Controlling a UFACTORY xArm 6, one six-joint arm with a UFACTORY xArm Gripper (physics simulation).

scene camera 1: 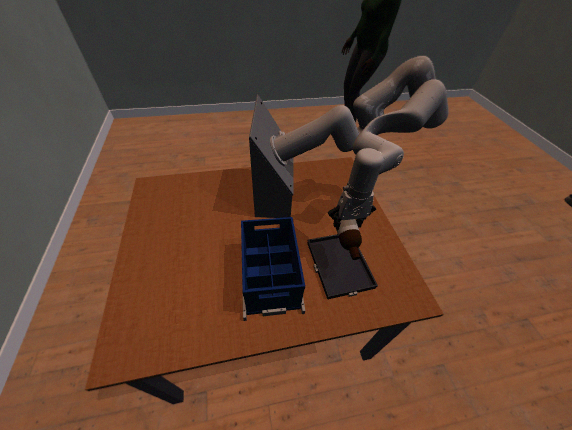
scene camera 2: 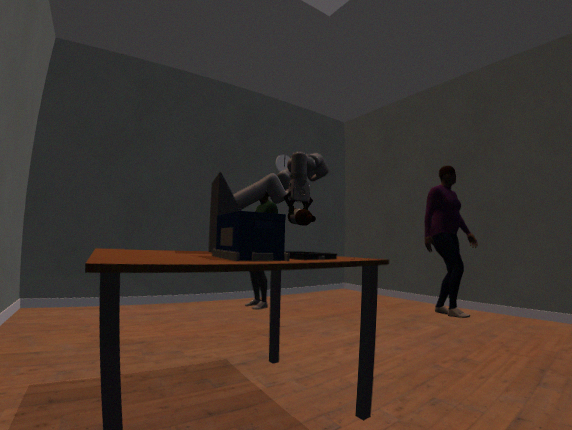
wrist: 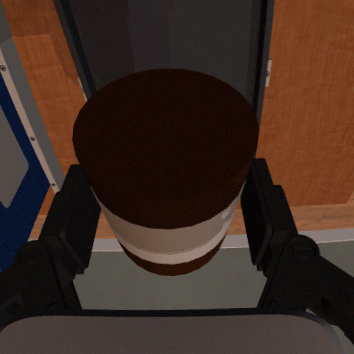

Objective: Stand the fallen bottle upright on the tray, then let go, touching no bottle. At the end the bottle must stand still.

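Places are measured from the arm's base along level axes (x ahead, y left, z up), in centimetres.
Where they show: gripper, fingertip midpoint: (scene camera 1: 347, 225) (wrist: 168, 181); arm's base, link origin: (scene camera 1: 278, 151) (scene camera 2: 231, 204).
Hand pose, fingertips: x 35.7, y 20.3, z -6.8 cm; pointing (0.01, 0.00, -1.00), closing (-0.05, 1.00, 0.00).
Each offset is from my fingertips to the top centre of the thing. Level surfaces: height alone.
The brown bottle with a white label {dx +4.2, dy +0.1, dz +3.5 cm} (scene camera 1: 351, 239) (scene camera 2: 302, 217) (wrist: 167, 150) is held in the air, lying roughly level. Its neck points toward the table's front and right in scene camera 1. In the wrist view its flat brown base faces the camera and its neck is hidden. My gripper (scene camera 1: 349, 223) (scene camera 2: 300, 209) (wrist: 168, 181) is shut on the bottle, with one finger on each side of the label. The dark tray {dx +3.8, dy +0.1, dz -17.1 cm} (scene camera 1: 341, 276) (scene camera 2: 312, 255) (wrist: 200, 37) lies flat on the table, below the bottle and apart from it.
A blue divided crate {dx +5.8, dy -27.4, dz -2.2 cm} (scene camera 1: 274, 288) (scene camera 2: 255, 235) (wrist: 31, 200) stands beside the tray, with light brackets at its foot. The arm's tall grey mount (scene camera 1: 270, 185) (scene camera 2: 219, 215) stands behind the crate. Two people (scene camera 2: 444, 215) (scene camera 1: 377, 30) are in the room beyond the table {dz -19.7 cm} (scene camera 1: 175, 300).
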